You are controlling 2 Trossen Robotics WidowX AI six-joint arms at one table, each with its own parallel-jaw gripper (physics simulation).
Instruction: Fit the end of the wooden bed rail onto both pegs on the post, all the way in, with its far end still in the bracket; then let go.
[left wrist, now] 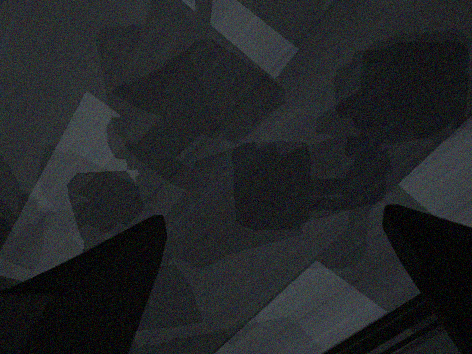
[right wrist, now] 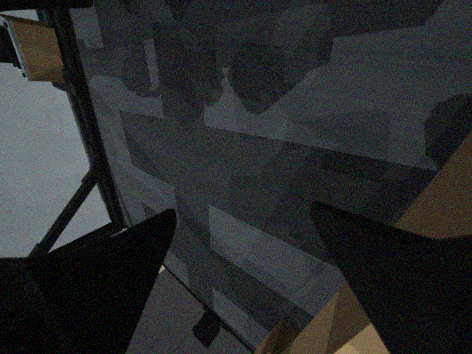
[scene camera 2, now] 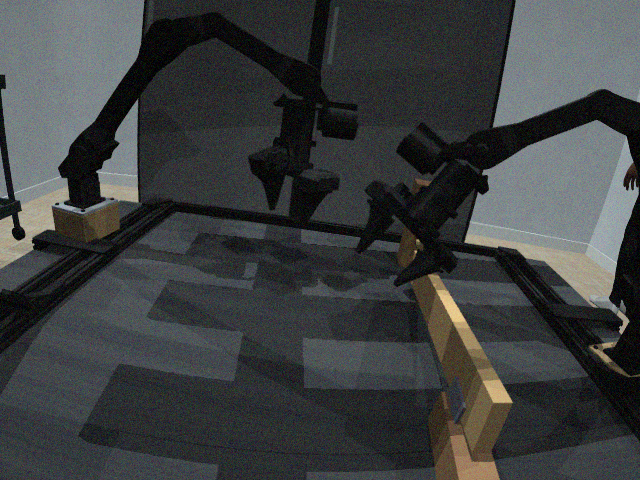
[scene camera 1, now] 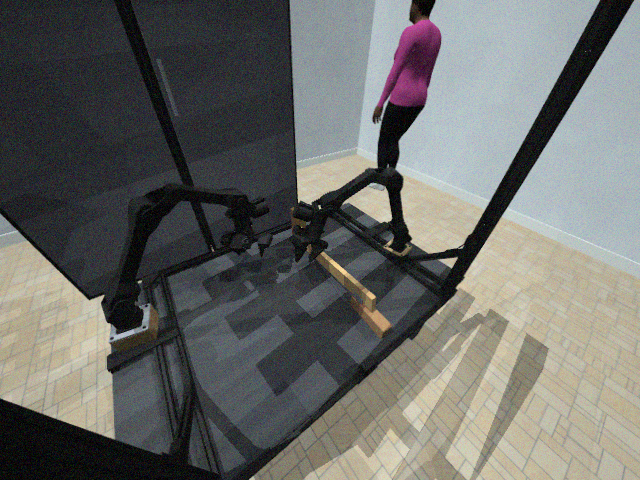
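Where they show: left gripper, fingertip midpoint: (left wrist: 272, 220) (scene camera 2: 287, 216) (scene camera 1: 250, 255); right gripper, fingertip midpoint: (right wrist: 243, 211) (scene camera 2: 376, 269) (scene camera 1: 303, 262); left arm's base, link origin: (right wrist: 11, 47) (scene camera 2: 85, 202) (scene camera 1: 130, 321); right arm's base, link origin: (scene camera 2: 626, 360) (scene camera 1: 397, 246).
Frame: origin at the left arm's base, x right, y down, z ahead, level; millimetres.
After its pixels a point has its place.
The wooden rail (scene camera 1: 347, 281) @[x 147, y 2, z 683 mm] (scene camera 2: 454, 330) @[x 139, y -11, z 681 mm] (right wrist: 325, 325) @[x 45, y 29, z 672 mm] stands on edge. Its near end lies at the grey-plated bracket (scene camera 2: 455, 400) @[x 213, y 25, z 688 mm] on a wooden block (scene camera 1: 376, 322) @[x 311, y 38, z 696 mm] (scene camera 2: 465, 459) @[x 274, y 38, z 698 mm]. Its other end reaches toward the upright wooden post (scene camera 1: 297, 219) @[x -209, y -60, z 635 mm] (scene camera 2: 406, 248) @[x -208, y 42, z 634 mm]; the right gripper partly covers that joint, so how far the rail sits on the pegs cannot be told. My right gripper (scene camera 1: 307, 256) @[x -20, y 11, z 580 mm] (scene camera 2: 377, 267) @[x -20, y 11, z 580 mm] (right wrist: 243, 211) @[x -20, y 11, z 580 mm] is open and empty, beside the rail's post end. My left gripper (scene camera 1: 251, 251) @[x -130, y -2, z 399 mm] (scene camera 2: 287, 214) @[x -130, y -2, z 399 mm] (left wrist: 272, 220) @[x -130, y -2, z 399 mm] is open and empty, above the table, left of the post.
The dark patterned table (scene camera 1: 310, 330) @[x 219, y 85, z 502 mm] (scene camera 2: 268, 356) @[x 146, y 85, z 471 mm] has black frame rails along its sides. A dark panel (scene camera 1: 242, 103) (scene camera 2: 232, 155) stands behind it. A person in a pink top (scene camera 1: 418, 62) stands beyond the right arm. Shadows fall across the table.
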